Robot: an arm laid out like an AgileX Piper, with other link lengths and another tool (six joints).
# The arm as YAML. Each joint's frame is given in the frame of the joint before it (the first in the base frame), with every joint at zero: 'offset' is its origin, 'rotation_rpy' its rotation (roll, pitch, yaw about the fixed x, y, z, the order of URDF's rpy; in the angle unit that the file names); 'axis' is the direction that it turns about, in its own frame. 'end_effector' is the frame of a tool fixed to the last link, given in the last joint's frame.
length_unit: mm
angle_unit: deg
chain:
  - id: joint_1
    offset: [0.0, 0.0, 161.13]
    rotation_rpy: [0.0, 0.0, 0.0]
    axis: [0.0, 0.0, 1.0]
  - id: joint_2
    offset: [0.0, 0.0, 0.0]
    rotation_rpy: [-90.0, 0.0, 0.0]
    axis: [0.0, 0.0, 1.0]
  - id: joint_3
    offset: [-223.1, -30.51, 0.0]
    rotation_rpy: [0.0, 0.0, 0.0]
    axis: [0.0, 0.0, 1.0]
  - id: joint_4
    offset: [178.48, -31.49, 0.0]
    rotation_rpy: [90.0, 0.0, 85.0]
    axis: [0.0, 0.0, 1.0]
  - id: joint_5
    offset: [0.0, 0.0, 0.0]
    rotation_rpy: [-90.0, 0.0, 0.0]
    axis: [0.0, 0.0, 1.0]
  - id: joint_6
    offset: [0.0, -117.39, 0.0]
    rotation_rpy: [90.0, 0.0, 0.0]
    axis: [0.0, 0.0, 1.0]
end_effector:
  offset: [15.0, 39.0, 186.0]
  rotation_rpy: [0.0, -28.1, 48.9]
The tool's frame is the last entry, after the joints.
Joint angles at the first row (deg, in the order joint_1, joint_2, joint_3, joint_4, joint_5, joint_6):
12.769 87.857 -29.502 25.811 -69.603 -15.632
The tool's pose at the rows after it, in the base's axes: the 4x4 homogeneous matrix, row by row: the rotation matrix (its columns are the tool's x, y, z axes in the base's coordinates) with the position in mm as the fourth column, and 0 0 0 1 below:
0.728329, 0.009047, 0.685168, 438.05; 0.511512, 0.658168, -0.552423, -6.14; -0.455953, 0.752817, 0.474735, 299.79; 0, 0, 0, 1
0.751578, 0.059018, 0.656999, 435.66; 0.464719, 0.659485, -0.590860, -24.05; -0.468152, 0.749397, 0.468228, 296.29; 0, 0, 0, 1
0.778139, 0.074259, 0.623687, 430.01; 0.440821, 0.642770, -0.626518, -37.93; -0.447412, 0.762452, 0.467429, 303.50; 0, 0, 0, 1
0.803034, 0.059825, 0.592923, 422.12; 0.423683, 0.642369, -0.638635, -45.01; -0.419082, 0.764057, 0.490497, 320.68; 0, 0, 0, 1
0.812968, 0.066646, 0.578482, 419.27; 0.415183, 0.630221, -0.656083, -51.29; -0.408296, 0.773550, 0.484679, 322.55; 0, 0, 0, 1
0.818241, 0.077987, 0.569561, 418.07; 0.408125, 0.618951, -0.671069, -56.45; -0.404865, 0.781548, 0.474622, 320.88; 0, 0, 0, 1
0.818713, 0.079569, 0.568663, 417.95; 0.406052, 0.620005, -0.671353, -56.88; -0.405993, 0.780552, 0.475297, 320.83; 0, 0, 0, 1
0.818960, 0.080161, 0.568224, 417.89; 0.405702, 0.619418, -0.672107, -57.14; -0.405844, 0.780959, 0.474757, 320.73; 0, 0, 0, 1
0.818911, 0.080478, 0.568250, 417.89; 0.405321, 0.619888, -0.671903, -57.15; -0.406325, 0.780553, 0.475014, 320.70; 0, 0, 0, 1
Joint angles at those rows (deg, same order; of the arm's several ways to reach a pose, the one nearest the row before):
12.767 87.103 -29.503 28.895 -68.525 -16.082
12.768 86.966 -29.502 32.513 -68.818 -18.604
12.770 85.517 -29.502 35.263 -69.038 -19.549
12.767 82.843 -29.504 36.340 -69.203 -20.984
12.768 82.254 -29.458 37.638 -69.264 -21.127
12.770 82.208 -29.461 38.806 -69.265 -21.157
12.768 82.208 -29.459 38.876 -69.302 -21.295
12.767 82.207 -29.458 38.935 -69.301 -21.295
12.768 82.207 -29.457 38.935 -69.302 -21.335

